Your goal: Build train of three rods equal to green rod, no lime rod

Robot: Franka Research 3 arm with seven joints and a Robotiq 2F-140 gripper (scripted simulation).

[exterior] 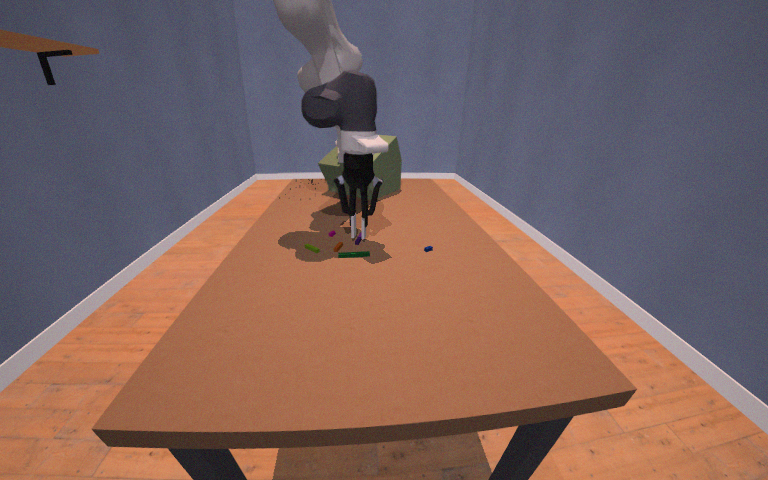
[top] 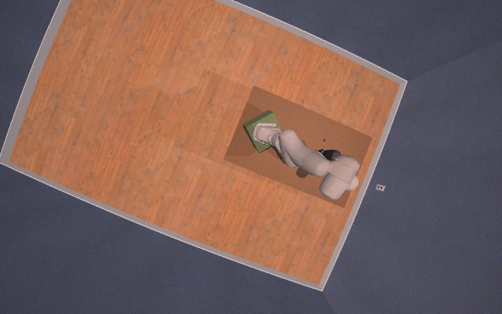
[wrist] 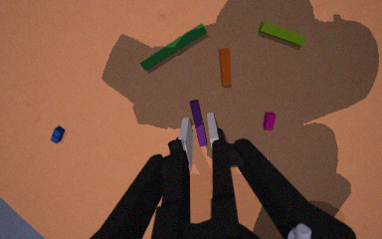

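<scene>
My gripper is now 4 cm above the purple rod. Also, from my hand: green rod (9 cm ahead, 4 cm to the right, 4 cm below); then orange rod (7 cm to the right, 4 cm below, 3 cm ahead); then magenta rod (7 cm to the right, 5 cm behind, 4 cm below).
</scene>
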